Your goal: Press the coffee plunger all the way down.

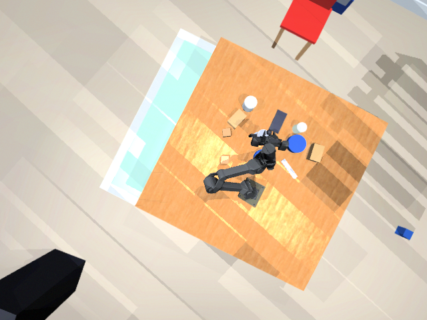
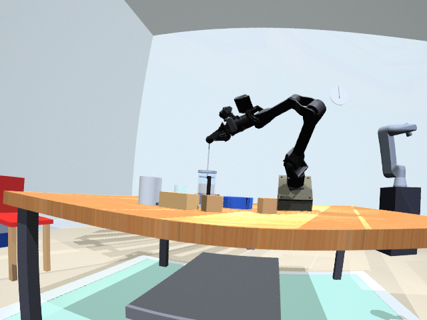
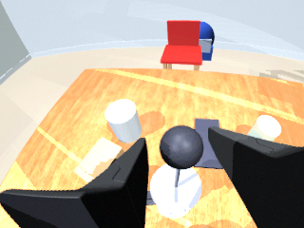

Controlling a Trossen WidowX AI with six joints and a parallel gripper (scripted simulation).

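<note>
Now: the coffee press 1 cm behind my gripper tip, 1 cm to the left of it and 13 cm below it. From my gripper tip the other things lie so: pale cup (14 cm ahead, 23 cm to the right, 22 cm below); dark flat slab (14 cm ahead, 9 cm to the right, 26 cm below).
</note>
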